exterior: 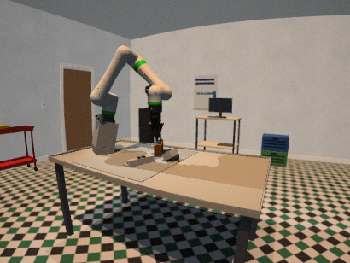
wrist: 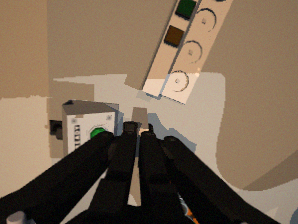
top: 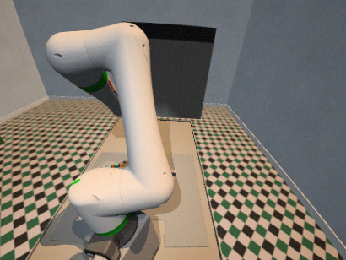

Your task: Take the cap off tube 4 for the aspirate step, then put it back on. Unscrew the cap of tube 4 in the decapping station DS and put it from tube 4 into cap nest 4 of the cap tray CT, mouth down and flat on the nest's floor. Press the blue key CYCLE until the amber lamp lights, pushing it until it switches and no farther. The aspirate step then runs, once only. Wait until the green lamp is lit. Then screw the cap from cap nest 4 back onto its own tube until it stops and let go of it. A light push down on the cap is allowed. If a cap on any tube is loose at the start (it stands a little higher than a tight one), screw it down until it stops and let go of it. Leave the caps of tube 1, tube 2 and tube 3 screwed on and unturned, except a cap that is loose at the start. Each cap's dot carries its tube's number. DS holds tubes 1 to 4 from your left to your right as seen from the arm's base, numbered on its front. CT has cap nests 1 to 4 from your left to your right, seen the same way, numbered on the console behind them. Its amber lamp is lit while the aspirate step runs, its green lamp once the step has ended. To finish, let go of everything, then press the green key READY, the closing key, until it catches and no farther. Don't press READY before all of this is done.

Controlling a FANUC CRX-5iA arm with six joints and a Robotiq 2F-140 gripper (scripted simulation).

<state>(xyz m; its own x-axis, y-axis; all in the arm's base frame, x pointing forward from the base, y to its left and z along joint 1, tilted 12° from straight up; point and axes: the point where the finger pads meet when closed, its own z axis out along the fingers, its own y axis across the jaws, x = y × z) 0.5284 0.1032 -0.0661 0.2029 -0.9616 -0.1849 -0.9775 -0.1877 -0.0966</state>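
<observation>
Now: hand 4 cm short of the blue key CYCLE, 11 cm to the right of it and 8 cm above it. Round my hand: green key READY 5 cm ahead, 6 cm to the left, 8 cm below; then key box 6 cm ahead, 9 cm to the left, 10 cm below.
</observation>
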